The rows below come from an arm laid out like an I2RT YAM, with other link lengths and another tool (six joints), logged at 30 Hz.
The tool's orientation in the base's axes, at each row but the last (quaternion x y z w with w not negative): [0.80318 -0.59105 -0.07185 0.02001]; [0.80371 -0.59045 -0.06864 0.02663]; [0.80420 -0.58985 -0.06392 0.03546]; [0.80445 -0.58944 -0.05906 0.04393]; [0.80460 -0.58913 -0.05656 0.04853]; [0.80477 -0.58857 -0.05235 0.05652]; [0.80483 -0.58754 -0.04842 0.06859]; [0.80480 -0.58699 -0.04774 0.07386]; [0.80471 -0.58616 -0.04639 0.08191]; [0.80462 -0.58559 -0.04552 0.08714]
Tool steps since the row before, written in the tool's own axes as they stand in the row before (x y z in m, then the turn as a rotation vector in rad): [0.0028 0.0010 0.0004 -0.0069 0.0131 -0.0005]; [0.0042 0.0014 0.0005 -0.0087 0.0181 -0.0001]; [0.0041 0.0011 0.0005 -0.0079 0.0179 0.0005]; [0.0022 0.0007 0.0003 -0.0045 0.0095 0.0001]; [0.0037 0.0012 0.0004 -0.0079 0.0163 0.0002]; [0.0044 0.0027 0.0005 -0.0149 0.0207 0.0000]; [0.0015 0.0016 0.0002 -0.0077 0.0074 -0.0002]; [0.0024 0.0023 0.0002 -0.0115 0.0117 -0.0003]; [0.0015 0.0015 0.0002 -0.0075 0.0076 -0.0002]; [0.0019 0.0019 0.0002 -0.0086 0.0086 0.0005]
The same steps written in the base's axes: [-0.0002 -0.0029 -0.0005 -0.0143 0.0026 0.0027]; [-0.0002 -0.0044 -0.0007 -0.0197 0.0028 0.0030]; [0.0001 -0.0042 -0.0006 -0.0193 0.0021 0.0024]; [0.0000 -0.0023 -0.0003 -0.0103 0.0014 0.0014]; [-0.0001 -0.0039 -0.0003 -0.0178 0.0026 0.0024]; [-0.0013 -0.0050 -0.0002 -0.0240 0.0080 0.0034]; [-0.0011 -0.0019 0.0001 -0.0093 0.0051 0.0014]; [-0.0015 -0.0030 0.0002 -0.0144 0.0075 0.0022]; [-0.0010 -0.0019 0.0001 -0.0094 0.0049 0.0015]; [-0.0012 -0.0024 0.0002 -0.0108 0.0056 0.0009]
